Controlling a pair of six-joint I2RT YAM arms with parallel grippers.
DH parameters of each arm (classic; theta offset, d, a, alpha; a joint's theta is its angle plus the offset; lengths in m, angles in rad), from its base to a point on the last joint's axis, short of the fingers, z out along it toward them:
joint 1: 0 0.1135 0.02 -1.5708
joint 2: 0 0 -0.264 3.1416
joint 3: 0.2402 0 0.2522 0
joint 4: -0.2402 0 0.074 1.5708
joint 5: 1.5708 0 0 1.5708
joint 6: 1.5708 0.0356 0 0
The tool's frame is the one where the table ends.
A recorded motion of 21 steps. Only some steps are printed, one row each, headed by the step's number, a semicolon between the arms.
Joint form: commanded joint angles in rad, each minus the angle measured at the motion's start. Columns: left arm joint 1, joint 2, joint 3, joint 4, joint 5, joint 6; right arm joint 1, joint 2, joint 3, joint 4, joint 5, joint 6.
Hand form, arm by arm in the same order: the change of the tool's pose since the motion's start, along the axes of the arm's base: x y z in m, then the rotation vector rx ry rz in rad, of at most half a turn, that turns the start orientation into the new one. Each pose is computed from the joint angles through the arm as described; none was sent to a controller.
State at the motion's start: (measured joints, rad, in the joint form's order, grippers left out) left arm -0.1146 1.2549 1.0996 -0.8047 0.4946 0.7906; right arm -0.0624 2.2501 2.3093 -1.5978 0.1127 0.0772
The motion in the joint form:
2: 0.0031 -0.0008 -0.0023 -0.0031 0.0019 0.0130; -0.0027 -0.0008 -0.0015 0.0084 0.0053 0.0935
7: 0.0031 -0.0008 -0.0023 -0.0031 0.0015 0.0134; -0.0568 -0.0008 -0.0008 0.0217 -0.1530 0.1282
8: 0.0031 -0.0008 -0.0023 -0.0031 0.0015 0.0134; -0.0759 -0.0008 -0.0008 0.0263 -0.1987 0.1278
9: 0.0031 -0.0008 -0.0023 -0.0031 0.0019 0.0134; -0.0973 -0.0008 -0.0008 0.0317 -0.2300 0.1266
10: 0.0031 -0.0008 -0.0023 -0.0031 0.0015 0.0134; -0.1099 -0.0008 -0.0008 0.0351 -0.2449 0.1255
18: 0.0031 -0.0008 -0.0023 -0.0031 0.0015 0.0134; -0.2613 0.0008 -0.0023 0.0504 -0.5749 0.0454
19: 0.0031 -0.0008 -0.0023 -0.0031 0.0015 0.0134; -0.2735 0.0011 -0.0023 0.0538 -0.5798 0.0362
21: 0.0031 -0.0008 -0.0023 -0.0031 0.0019 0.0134; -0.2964 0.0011 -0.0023 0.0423 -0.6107 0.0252
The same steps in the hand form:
2: -0.0004 0.0008 -0.0007 0.0048 -0.0021 -0.0074; 0.0006 -0.0014 0.0000 -0.0031 -0.0183 -0.0957
7: -0.0004 0.0008 -0.0007 0.0053 -0.0024 -0.0074; 0.0004 -0.0192 0.0000 0.1552 -0.0405 -0.1782
8: -0.0004 0.0008 -0.0007 0.0053 -0.0024 -0.0074; 0.0001 -0.0258 0.0002 0.2004 -0.0482 -0.1945
9: -0.0004 0.0008 -0.0007 0.0049 -0.0023 -0.0077; -0.0005 -0.0340 0.0003 0.2309 -0.0572 -0.2125
10: -0.0004 0.0008 -0.0007 0.0053 -0.0024 -0.0074; -0.0009 -0.0390 0.0004 0.2453 -0.0629 -0.2228
18: -0.0004 0.0008 -0.0007 0.0053 -0.0024 -0.0074; -0.0112 -0.0927 0.0029 0.5602 -0.1483 -0.2671
19: -0.0004 0.0008 -0.0007 0.0053 -0.0024 -0.0074; -0.0123 -0.0978 0.0029 0.5628 -0.1571 -0.2685
21: -0.0004 0.0008 -0.0007 0.0049 -0.0023 -0.0077; -0.0162 -0.1059 0.0033 0.5928 -0.1604 -0.2806

